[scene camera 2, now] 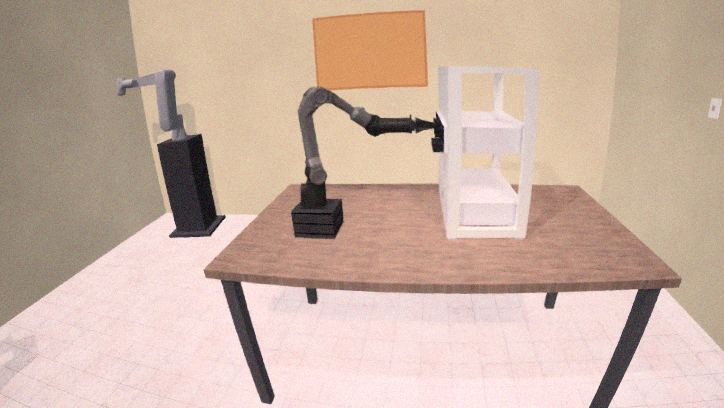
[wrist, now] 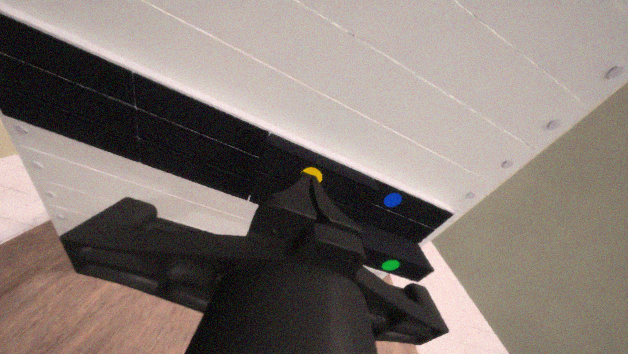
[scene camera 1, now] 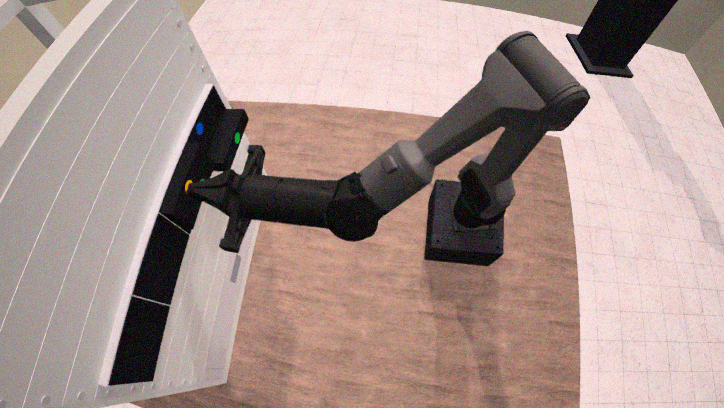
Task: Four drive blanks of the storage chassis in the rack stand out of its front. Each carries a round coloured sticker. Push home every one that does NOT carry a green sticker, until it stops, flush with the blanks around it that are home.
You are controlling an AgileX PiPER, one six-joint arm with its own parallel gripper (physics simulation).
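Note:
My gripper (scene camera 1: pixel 189 187) (scene camera 2: pixel 433 124) (wrist: pixel 305 183) is shut, its tip at the yellow-stickered blank (scene camera 1: pixel 187 185) (wrist: pixel 316 172) and covering part of that sticker. This blank appears to stand slightly out of the chassis front; contact is hard to tell. The blue-stickered blank (scene camera 1: pixel 199 128) (wrist: pixel 392 200) looks flush with its neighbours. A green-stickered blank (scene camera 1: pixel 237 137) (wrist: pixel 390 265) stands well out, below the blue one. Another green-stickered blank (scene camera 1: pixel 202 180) is beneath the yellow one, mostly hidden by the gripper in scene camera 1; its sticker is hidden in the wrist view.
The white rack (scene camera 2: pixel 454 167) stands on the wooden table (scene camera 1: pixel 405 324) (scene camera 2: pixel 385 253). Several home black blanks (scene camera 1: pixel 162 263) (wrist: pixel 195 125) fill the left part of the row in the wrist view. Grey panels lie above them. A second arm on a black pedestal (scene camera 2: pixel 187 187) stands away from the table.

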